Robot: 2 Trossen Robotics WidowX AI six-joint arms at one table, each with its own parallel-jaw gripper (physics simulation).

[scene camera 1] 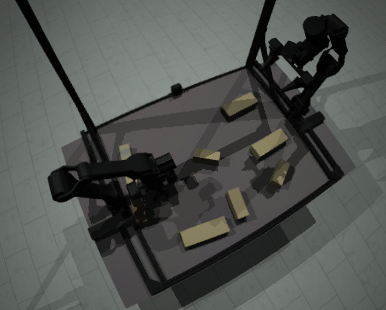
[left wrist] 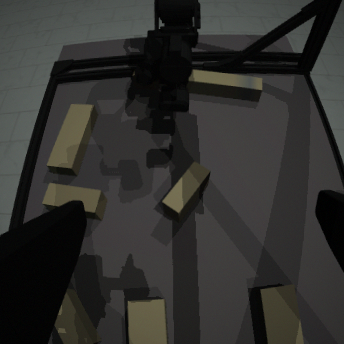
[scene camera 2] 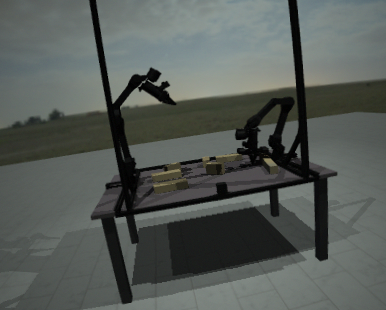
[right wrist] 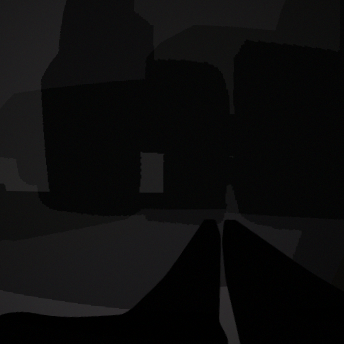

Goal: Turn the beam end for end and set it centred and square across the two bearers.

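Seen in the pictures: left gripper, fingertip midpoint: (scene camera 1: 270,81) (left wrist: 202,207) (scene camera 2: 175,104); right gripper, fingertip midpoint: (scene camera 2: 252,163) (right wrist: 217,230); left arm's base, link origin: (scene camera 1: 294,114); right arm's base, link origin: (scene camera 1: 116,202) (scene camera 2: 278,159).
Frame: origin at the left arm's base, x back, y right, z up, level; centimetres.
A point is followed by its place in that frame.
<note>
The beam (scene camera 1: 125,151) {x -79.5, y 17.3, z 2.5 cm} (scene camera 2: 270,165) {x -78.0, y 18.4, z 2.5 cm} (left wrist: 225,80) {x -80.1, y 11.2, z 2.5 cm} is a long pale block with a faint bluish patch near one end, partly hidden under the right arm. Two parallel pale blocks, one (scene camera 1: 240,106) {x -24.0, y 14.6, z 1.9 cm} (scene camera 2: 170,187) {x -22.8, y 19.0, z 0.1 cm} (left wrist: 282,317) {x -26.5, y 15.8, z 1.9 cm} and another (scene camera 1: 270,144) {x -22.6, y -8.1, z 1.9 cm} (scene camera 2: 166,175) {x -21.7, y -3.9, z 0.8 cm} (left wrist: 146,322) {x -26.8, y -7.3, z 1.9 cm}, lie apart from each other and look like the bearers. My right gripper (scene camera 2: 255,159) {x -74.9, y -2.0, z -0.5 cm} (right wrist: 217,230) {x -74.9, y -2.0, z -0.5 cm} is low beside the beam, its fingertips almost together with no object visible between them. My left gripper (scene camera 1: 275,79) {x -33.0, y -0.3, z 41.4 cm} (scene camera 2: 174,103) {x -33.0, y -0.3, z 41.4 cm} (left wrist: 202,207) {x -33.0, y -0.3, z 41.4 cm} is open and empty, high above the table.
A short block (scene camera 1: 206,157) {x -51.7, y -1.1, z 4.4 cm} (left wrist: 186,191) {x -49.6, y 0.1, z 4.4 cm} lies mid-table. A long block (scene camera 1: 204,232) {x -66.6, y -26.4, z 1.9 cm} (left wrist: 72,137) {x -64.9, y -25.4, z 1.9 cm}, a shorter block (scene camera 1: 237,204) {x -50.3, y -23.3, z 3.1 cm} (left wrist: 74,200) and a mottled block (scene camera 1: 280,175) {x -27.7, y -22.1, z 3.1 cm} (left wrist: 77,320) {x -26.7, y -19.1, z 3.1 cm} lie towards the lower edge in scene camera 1. Black rails and posts frame the table.
</note>
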